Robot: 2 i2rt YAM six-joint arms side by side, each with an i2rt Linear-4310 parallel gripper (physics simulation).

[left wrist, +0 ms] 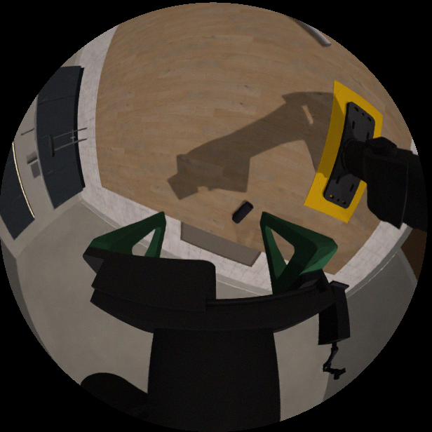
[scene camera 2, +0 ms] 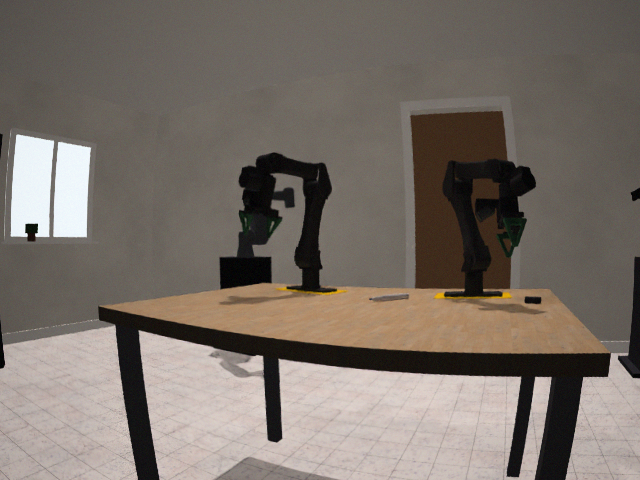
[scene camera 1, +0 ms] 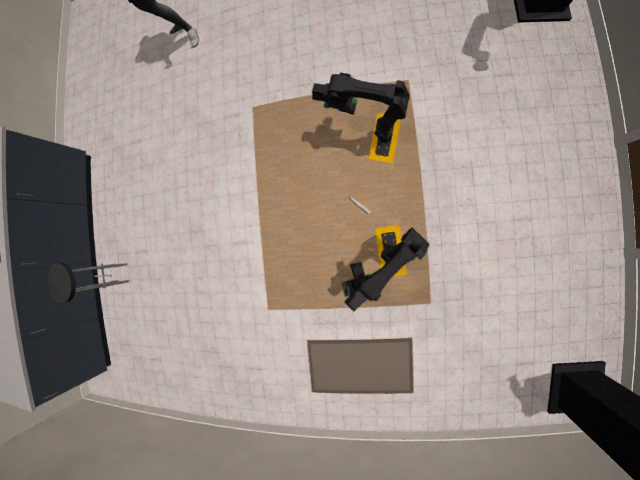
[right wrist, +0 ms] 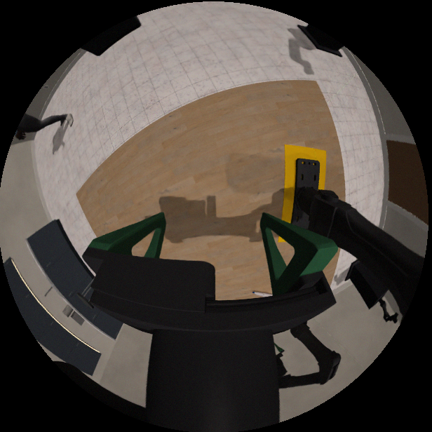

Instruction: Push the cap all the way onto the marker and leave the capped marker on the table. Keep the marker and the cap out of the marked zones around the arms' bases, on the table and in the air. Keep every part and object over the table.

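Pixels of known places: left gripper, fingertip midpoint: point(scene camera 2: 512, 252); right gripper, fingertip midpoint: point(scene camera 2: 256, 236) point(scene camera 1: 341, 107); left arm's base, link origin: point(scene camera 2: 473, 295); right arm's base, link origin: point(scene camera 2: 310, 290) point(scene camera 1: 385, 137).
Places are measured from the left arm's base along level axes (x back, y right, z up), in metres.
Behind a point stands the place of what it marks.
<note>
A white-grey marker point(scene camera 1: 359, 205) @[x -0.123, y 0.262, z 0.017 m] point(scene camera 2: 389, 297) @[x -0.132, y 0.261, z 0.011 m] point(right wrist: 261, 294) lies on the table between the two arm bases; part of it shows at the top of the left wrist view point(left wrist: 316, 35). A short black cap point(scene camera 2: 532, 299) @[x -0.189, y -0.180, z 0.012 m] point(left wrist: 243, 212) lies apart from it on the table, outside the yellow zone; in scene camera 1 it does not show. My left gripper point(scene camera 1: 345, 289) @[x -0.203, y -0.111, z 0.147 m] point(scene camera 2: 510, 250) @[x -0.203, y -0.111, z 0.147 m] point(left wrist: 212, 216) is open and empty, pointing down above the table, with the cap appearing between its fingertips, nearer the right-hand one. My right gripper point(scene camera 1: 340, 107) @[x -0.121, y 0.715, z 0.197 m] point(scene camera 2: 256, 235) @[x -0.121, y 0.715, z 0.197 m] point(right wrist: 212, 217) is open and empty, high above the table.
Yellow marked zones surround the left base point(scene camera 1: 381, 228) @[x -0.030, y 0.126, z 0.001 m] point(scene camera 2: 507, 296) @[x -0.034, y -0.117, z 0.001 m] point(left wrist: 328, 155) and the right base point(scene camera 1: 381, 159) @[x 0.030, y 0.484, z 0.001 m] point(right wrist: 289, 175). The left gripper is near the lower edge of the wooden table point(scene camera 1: 294, 206) @[x -0.473, y 0.320, z 0.000 m] in scene camera 1, the right gripper near its upper edge.
</note>
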